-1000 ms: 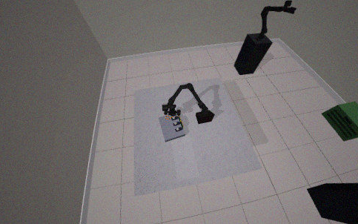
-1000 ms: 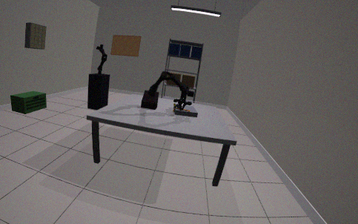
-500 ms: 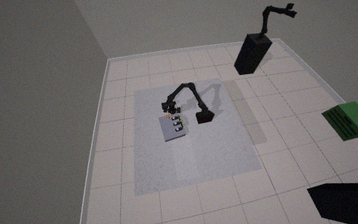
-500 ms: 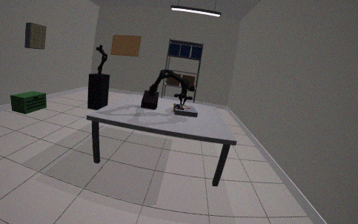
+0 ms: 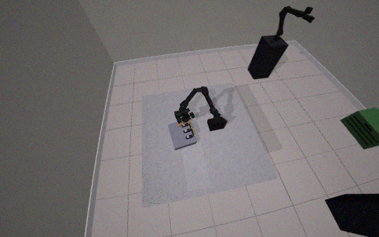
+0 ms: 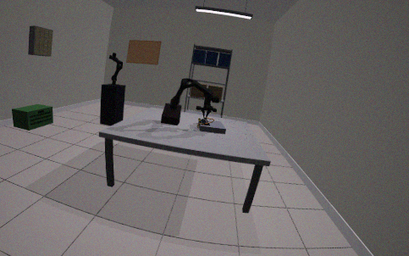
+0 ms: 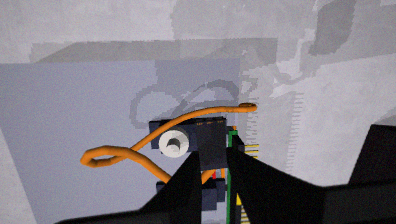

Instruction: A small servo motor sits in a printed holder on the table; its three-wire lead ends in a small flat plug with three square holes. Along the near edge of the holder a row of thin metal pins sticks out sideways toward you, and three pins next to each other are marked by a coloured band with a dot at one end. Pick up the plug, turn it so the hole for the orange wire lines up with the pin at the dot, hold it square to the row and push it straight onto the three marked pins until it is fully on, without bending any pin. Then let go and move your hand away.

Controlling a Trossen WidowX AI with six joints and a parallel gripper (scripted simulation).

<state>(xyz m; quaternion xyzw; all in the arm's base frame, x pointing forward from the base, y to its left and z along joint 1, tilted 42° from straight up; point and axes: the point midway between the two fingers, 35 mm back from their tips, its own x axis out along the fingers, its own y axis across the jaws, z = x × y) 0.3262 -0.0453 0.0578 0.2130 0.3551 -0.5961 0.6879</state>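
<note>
The yellow band lies 50 mm behind my gripper tip, 70 mm to the left of it and 40 mm below it. Round my gripper tip: grey printed holder 110 mm ahead, 100 mm to the left, 90 mm below.
</note>
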